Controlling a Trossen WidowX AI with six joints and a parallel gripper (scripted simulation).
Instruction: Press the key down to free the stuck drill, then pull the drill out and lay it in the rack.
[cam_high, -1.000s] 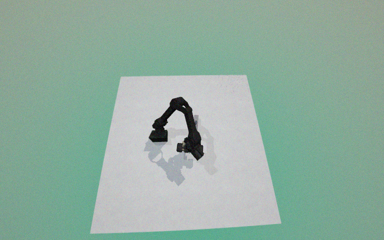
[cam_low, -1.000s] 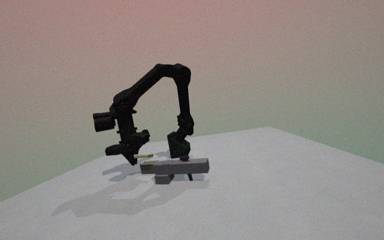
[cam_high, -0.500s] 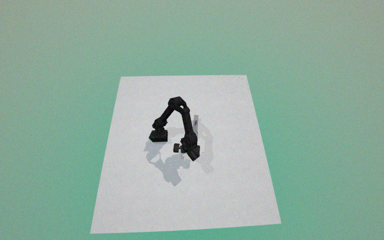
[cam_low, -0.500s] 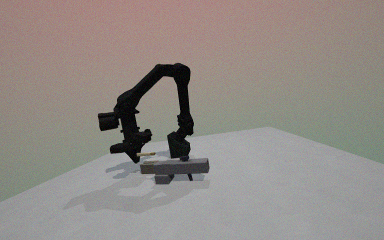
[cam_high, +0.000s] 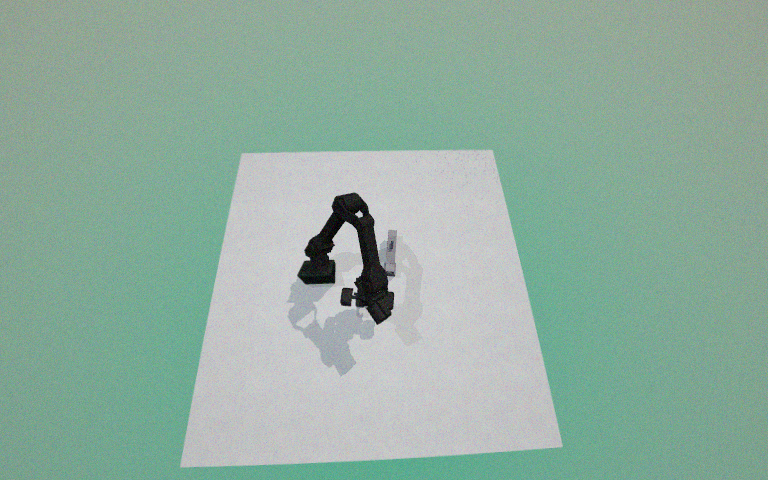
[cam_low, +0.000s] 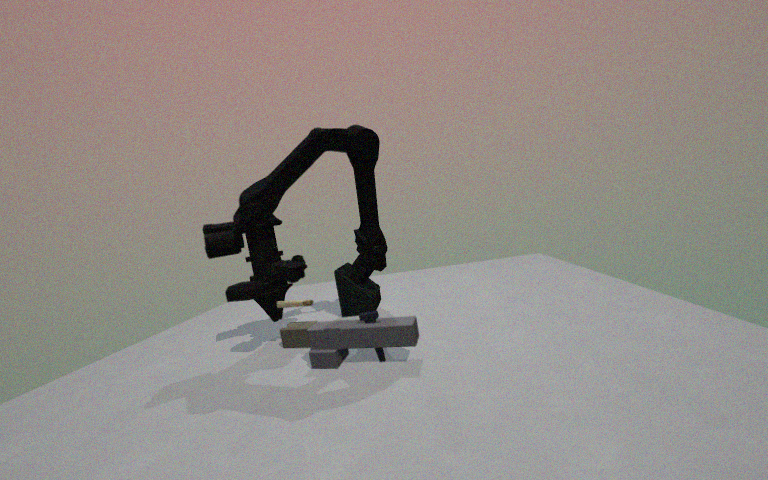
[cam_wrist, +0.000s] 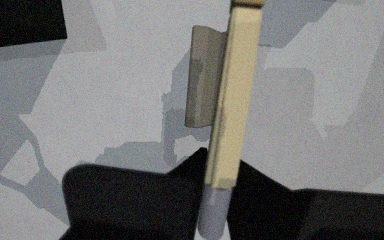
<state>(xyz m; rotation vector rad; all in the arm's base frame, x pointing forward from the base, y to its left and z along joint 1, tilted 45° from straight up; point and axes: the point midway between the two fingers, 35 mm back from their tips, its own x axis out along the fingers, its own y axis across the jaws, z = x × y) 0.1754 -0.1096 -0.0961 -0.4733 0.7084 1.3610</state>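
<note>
Right now my gripper tip is 40 mm to the right of the drill, 30 mm below it and 10 mm short of it. Round my gripper tip: rack: 50 mm to the left, 40 mm below, 10 mm ahead; then grey housing block: 200 mm to the left, 110 mm ahead, 10 mm below; then dark key: 220 mm to the left, 120 mm ahead.
</note>
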